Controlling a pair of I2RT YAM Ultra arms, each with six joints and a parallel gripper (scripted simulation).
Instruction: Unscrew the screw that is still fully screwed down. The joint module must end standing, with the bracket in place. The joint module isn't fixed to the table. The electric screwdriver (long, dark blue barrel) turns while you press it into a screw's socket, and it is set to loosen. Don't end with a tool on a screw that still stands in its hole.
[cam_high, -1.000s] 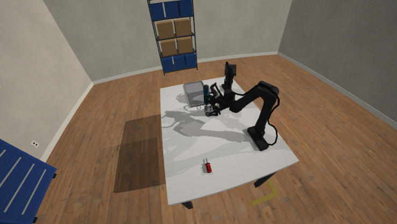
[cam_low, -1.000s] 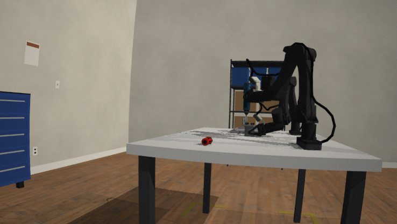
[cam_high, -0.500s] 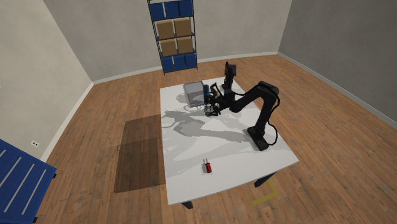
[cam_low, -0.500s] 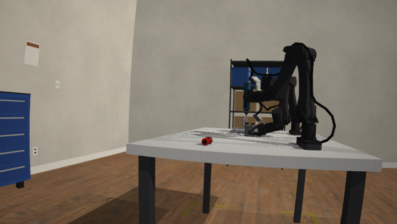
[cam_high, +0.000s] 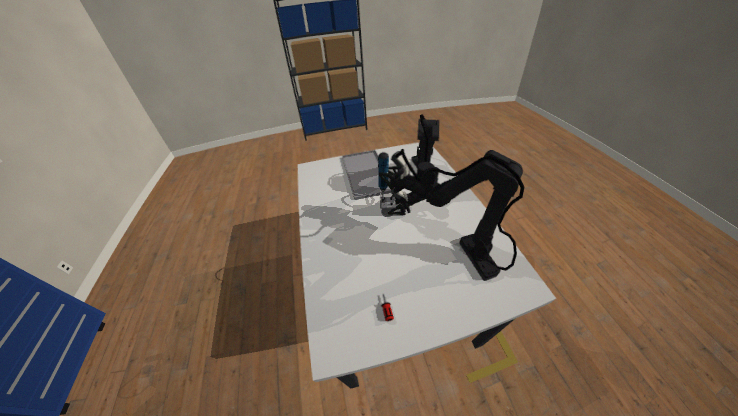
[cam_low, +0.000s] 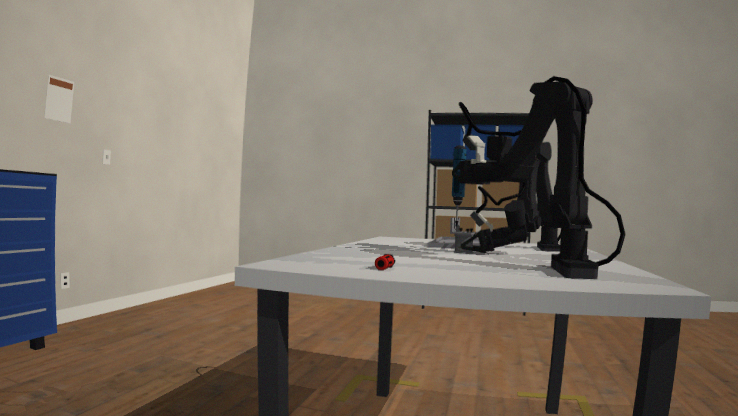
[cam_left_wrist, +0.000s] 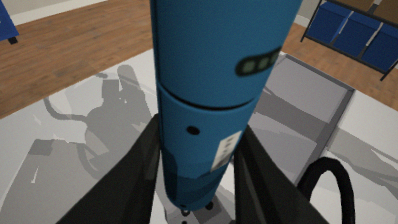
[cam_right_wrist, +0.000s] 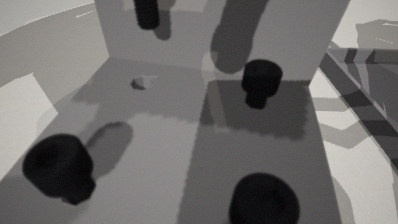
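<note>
My right hand is 10 mm below the joint module. Round my right hand: bit 100 mm above, 20 mm ahead, 10 mm to the left; flat grey tray 340 mm to the right, 40 mm ahead, 20 mm below; grey bracket 50 mm above.
</note>
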